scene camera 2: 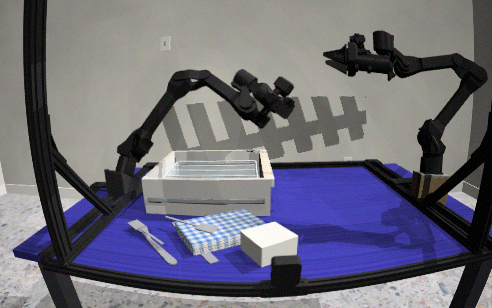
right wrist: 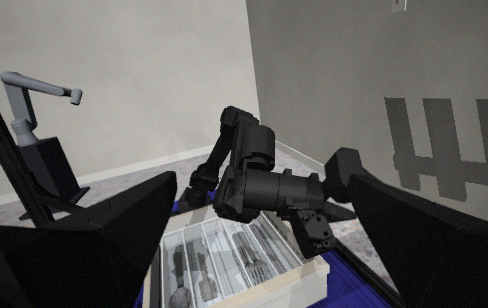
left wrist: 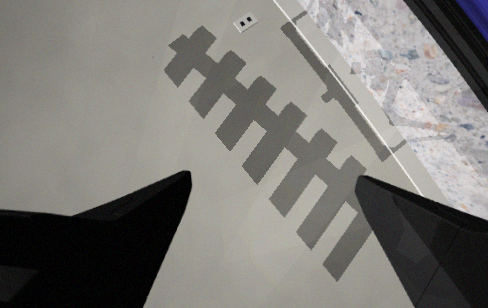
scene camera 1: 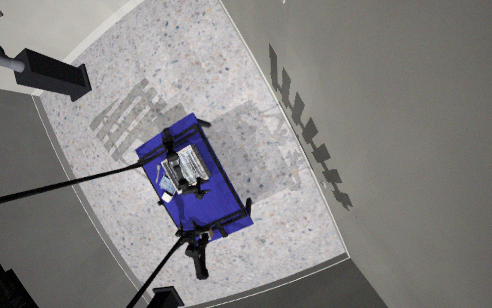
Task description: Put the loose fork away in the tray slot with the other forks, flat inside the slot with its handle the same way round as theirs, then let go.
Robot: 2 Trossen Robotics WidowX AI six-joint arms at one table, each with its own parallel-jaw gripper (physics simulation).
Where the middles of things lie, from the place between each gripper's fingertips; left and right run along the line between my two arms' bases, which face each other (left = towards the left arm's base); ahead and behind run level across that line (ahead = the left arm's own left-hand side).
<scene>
I see the white cutlery tray [scene camera 2: 243,168] 5 cm behind my right hand, 34 cm to the left of it and 38 cm below it. Round my right hand: white block [scene camera 2: 261,243] (37 cm behind, 14 cm to the left, 39 cm below).
My left hand is 25 cm past the white cutlery tray, 21 cm above it and 18 cm to the right of it. Also, from my left hand: white block 57 cm behind, 22 cm below, 2 cm to the right.
</scene>
